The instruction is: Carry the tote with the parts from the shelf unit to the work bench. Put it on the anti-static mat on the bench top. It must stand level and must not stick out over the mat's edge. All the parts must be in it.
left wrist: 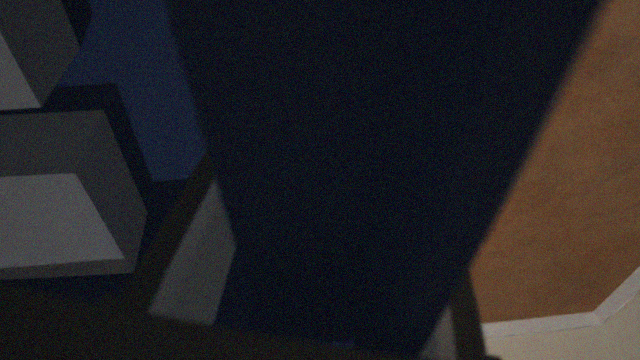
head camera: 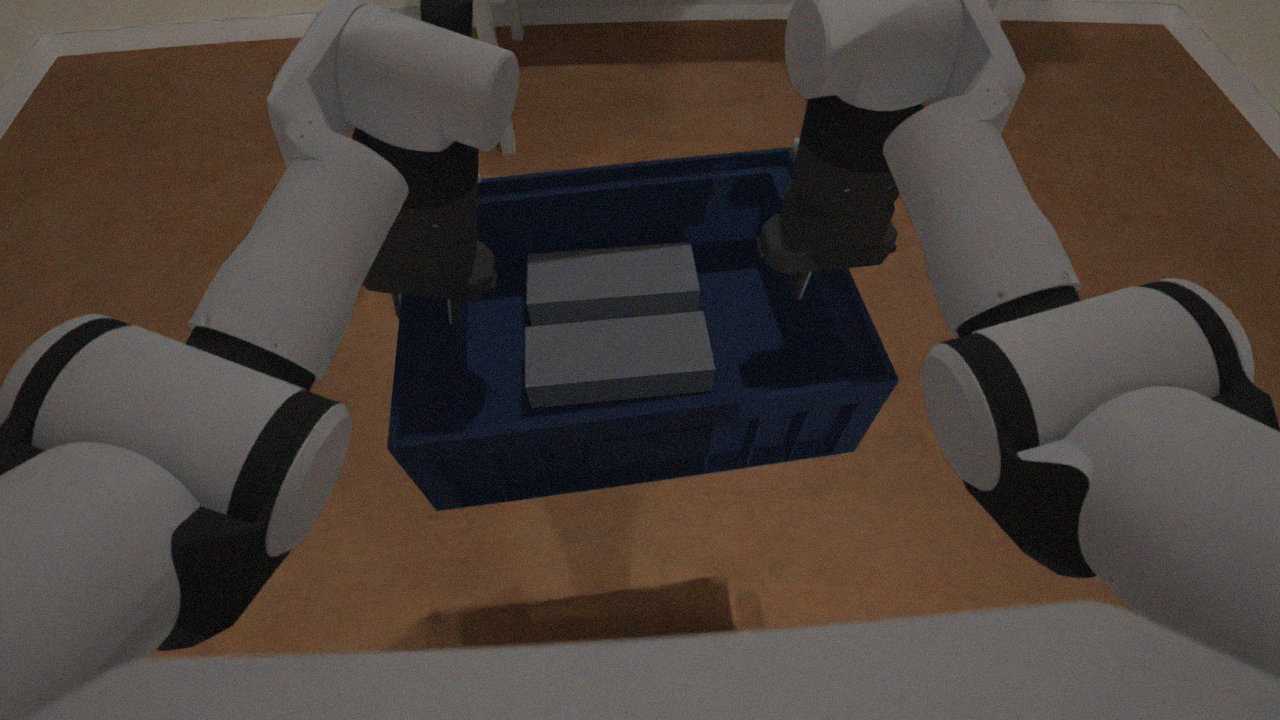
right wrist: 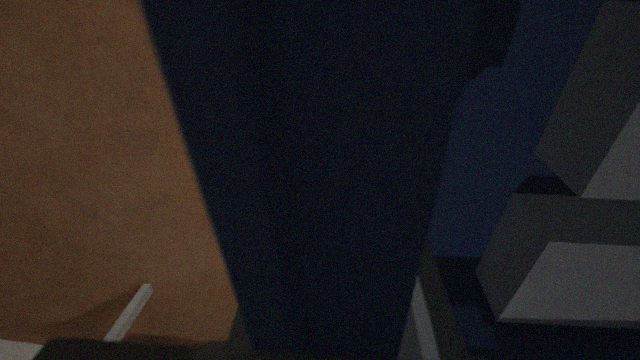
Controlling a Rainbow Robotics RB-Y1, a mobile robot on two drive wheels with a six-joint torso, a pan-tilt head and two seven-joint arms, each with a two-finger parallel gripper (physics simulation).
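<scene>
The blue tote [head camera: 572, 447] [left wrist: 350, 150] [right wrist: 310, 150] hangs above the floor in front of my body, held between both grippers. Two grey block-shaped parts lie side by side in it: the far part [head camera: 612, 274] and the near part [head camera: 617, 351]. Both also show at the edges of the wrist views. My left gripper [head camera: 425, 308] is shut on the tote's wall at the left end. My right gripper [head camera: 798, 284] is shut on the wall at the right end. The fingertips are partly hidden. The shelf unit, the bench top and the anti-static mat cannot be made out.
The brown floor [head camera: 134, 179] [left wrist: 575, 200] [right wrist: 90, 150] lies under and around the tote. White legs [head camera: 506, 134] of some furniture show behind my left forearm, and a white bar [right wrist: 129, 312] shows in the right wrist view. A pale skirting [head camera: 662, 12] runs along the far wall.
</scene>
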